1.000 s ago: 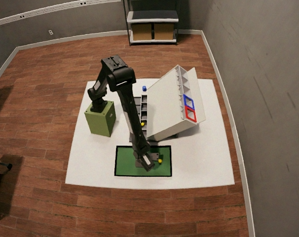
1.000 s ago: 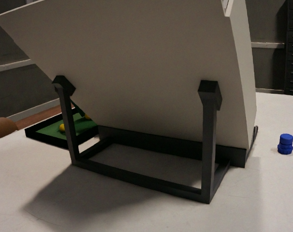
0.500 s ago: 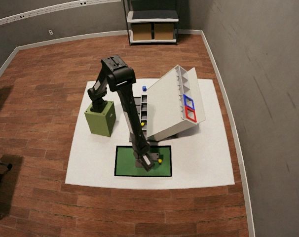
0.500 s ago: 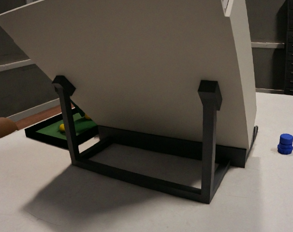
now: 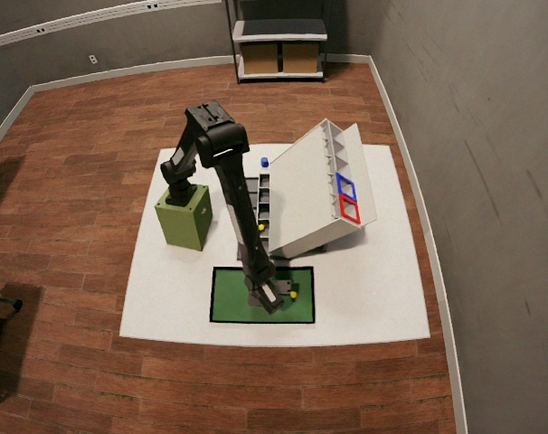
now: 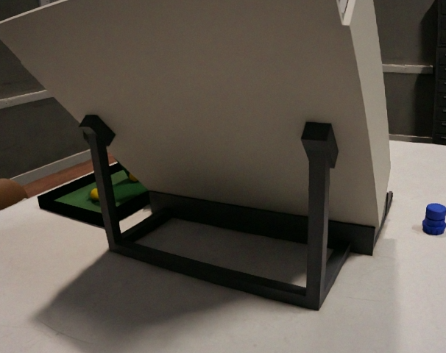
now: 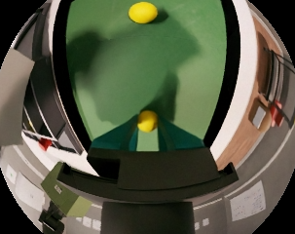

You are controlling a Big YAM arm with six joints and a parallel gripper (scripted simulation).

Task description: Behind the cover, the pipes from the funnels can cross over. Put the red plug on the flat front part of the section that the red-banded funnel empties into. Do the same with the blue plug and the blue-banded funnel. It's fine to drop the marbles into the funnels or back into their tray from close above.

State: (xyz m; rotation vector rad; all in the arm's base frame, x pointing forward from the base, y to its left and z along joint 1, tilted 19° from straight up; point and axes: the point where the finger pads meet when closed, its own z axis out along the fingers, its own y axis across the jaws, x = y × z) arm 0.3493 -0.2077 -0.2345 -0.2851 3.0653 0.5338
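The green marble tray lies 10 mm below my hand and 10 mm ahead of it. Also, from my hand: dark support leg (520 mm to the left, 150 mm ahead, 70 mm above); white slanted cover (350 mm to the left, 190 mm above, 60 mm ahead).
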